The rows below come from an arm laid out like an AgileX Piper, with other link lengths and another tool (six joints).
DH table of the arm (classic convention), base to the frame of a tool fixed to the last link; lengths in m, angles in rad. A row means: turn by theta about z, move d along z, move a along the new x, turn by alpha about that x. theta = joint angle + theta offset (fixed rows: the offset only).
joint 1: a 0; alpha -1.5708; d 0.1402; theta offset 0
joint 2: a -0.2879; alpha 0; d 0; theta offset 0.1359
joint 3: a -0.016; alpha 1.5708; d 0; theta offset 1.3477
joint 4: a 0; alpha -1.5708; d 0.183; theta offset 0
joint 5: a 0; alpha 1.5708; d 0; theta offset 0
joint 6: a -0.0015; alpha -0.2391; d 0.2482; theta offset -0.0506
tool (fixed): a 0; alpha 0; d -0.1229; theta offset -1.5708
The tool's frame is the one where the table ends.
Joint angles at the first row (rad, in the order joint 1, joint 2, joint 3, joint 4, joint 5, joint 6):
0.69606, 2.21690, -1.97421, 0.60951, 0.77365, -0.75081
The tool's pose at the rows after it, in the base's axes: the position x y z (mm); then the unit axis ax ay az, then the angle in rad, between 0 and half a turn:
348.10 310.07 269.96 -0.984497 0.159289 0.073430 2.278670
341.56 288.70 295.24 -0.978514 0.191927 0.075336 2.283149
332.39 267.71 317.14 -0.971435 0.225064 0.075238 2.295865
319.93 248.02 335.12 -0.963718 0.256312 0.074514 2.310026
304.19 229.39 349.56 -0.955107 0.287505 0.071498 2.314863
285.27 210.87 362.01 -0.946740 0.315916 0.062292 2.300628
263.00 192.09 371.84 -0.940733 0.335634 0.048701 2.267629
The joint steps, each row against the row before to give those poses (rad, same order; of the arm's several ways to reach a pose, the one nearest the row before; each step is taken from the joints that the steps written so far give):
-0.02748, -0.07072, -0.00046, -0.03334, 0.06953, 0.07927
-0.02593, -0.07474, -0.00044, -0.04574, 0.07176, 0.09752
-0.02083, -0.07173, 0.00199, -0.04925, 0.07014, 0.09623
-0.01431, -0.07361, 0.01974, -0.04275, 0.05663, 0.08436
-0.00763, -0.08324, 0.05245, -0.03450, 0.02526, 0.07482
-0.00255, -0.09992, 0.08973, -0.02699, -0.01567, 0.06173
-0.00014, -0.11682, 0.12366, -0.01343, -0.05016, 0.03665

